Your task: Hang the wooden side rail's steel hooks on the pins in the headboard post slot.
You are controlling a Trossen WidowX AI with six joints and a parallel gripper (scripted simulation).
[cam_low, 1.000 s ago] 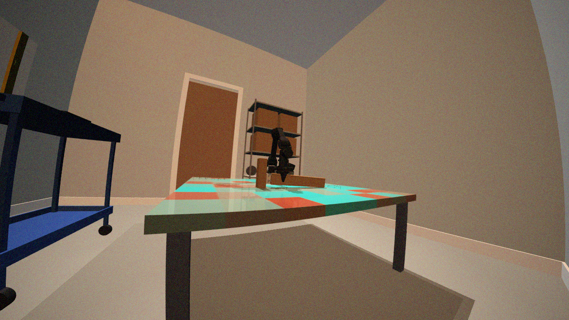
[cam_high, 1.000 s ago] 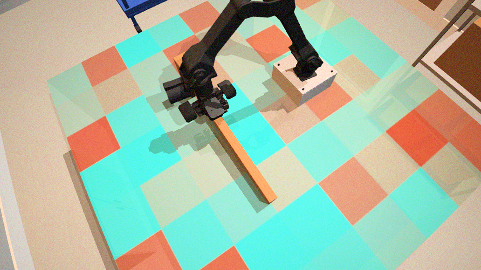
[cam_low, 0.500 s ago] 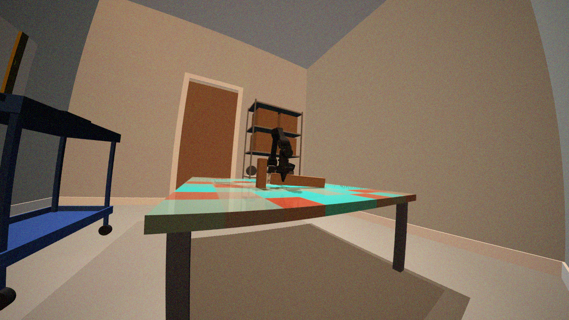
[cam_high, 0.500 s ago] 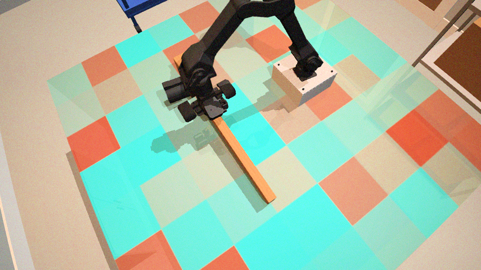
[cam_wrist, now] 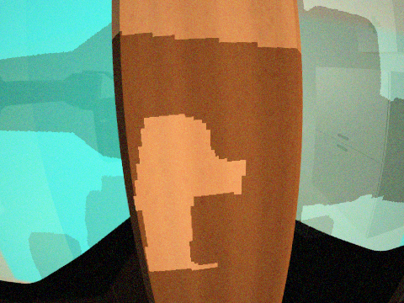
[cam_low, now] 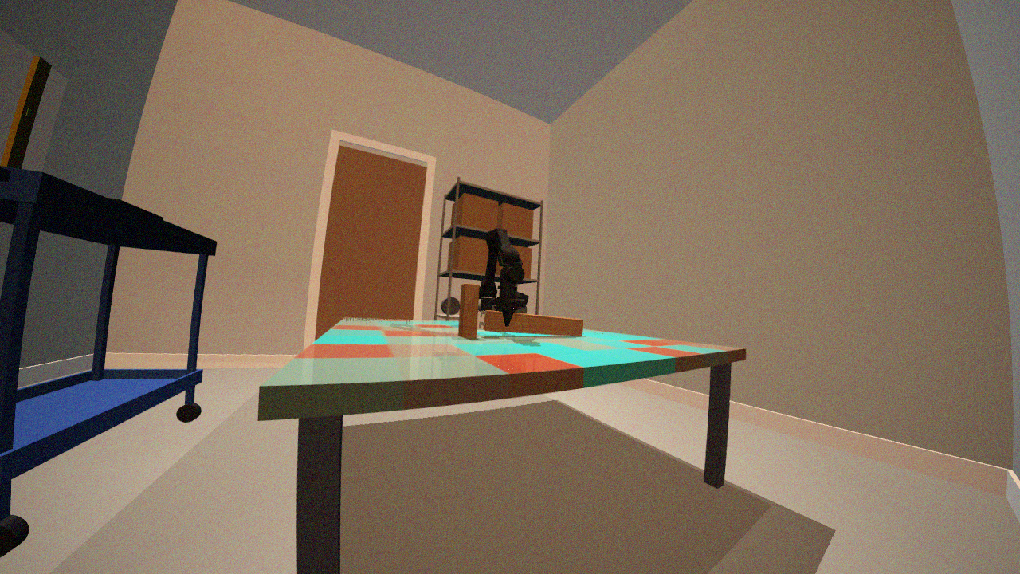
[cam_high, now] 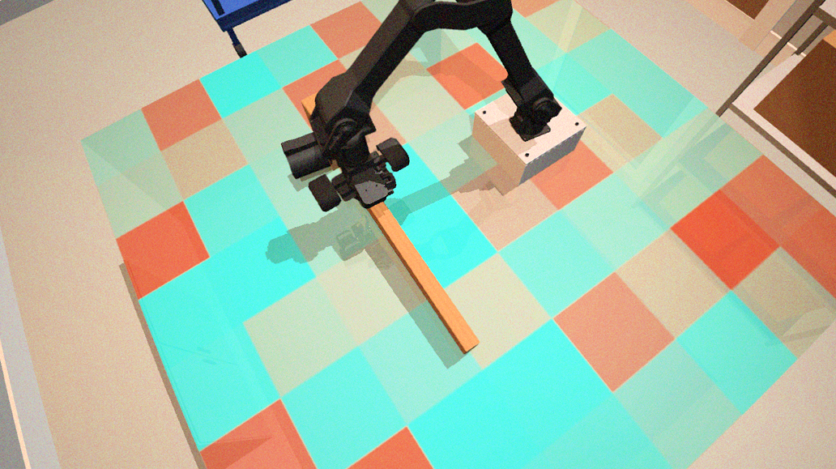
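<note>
The headboard post lies 20 mm ahead of my gripper tip, 140 mm to the right of it and 40 mm above it.
</note>
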